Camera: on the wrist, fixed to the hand. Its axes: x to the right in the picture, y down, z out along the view.
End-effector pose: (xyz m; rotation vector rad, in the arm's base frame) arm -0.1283 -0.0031 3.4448 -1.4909 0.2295 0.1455
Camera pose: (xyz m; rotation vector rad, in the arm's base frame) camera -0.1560 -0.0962 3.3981 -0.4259 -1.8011 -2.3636
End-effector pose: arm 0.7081 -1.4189 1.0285 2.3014 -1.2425 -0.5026
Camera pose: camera 0.7229 -1.4079 1.1346 -1.4407 -2.4740 0.4824
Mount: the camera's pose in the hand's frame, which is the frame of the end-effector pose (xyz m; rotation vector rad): -0.0115 0.0446 -0.0974 -0.0412 0.3029 -3.0619
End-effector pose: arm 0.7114 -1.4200 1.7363 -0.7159 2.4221 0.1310
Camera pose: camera 0.6448 -1.4014 1.8189 2.8459 0.6455 0.9610
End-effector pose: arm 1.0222 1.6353 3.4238 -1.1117 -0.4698 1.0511
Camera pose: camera 1.0712 1.5797 3.3456 0.3323 -1.0623 -1.7600
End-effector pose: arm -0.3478 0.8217 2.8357 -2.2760 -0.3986 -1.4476
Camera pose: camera -0.4096 0.7352 2.8534 -0.3962 1.9042 0.7327
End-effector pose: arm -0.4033 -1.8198 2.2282 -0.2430 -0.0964 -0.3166
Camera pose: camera -0.3945 -1.7998 2.1227 -0.1345 0.0675 2.8937
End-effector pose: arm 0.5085 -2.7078 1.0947 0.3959 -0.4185 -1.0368
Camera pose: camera 0.5858 -2.6661 1.0324 -0.5946 -0.6647 2.0510
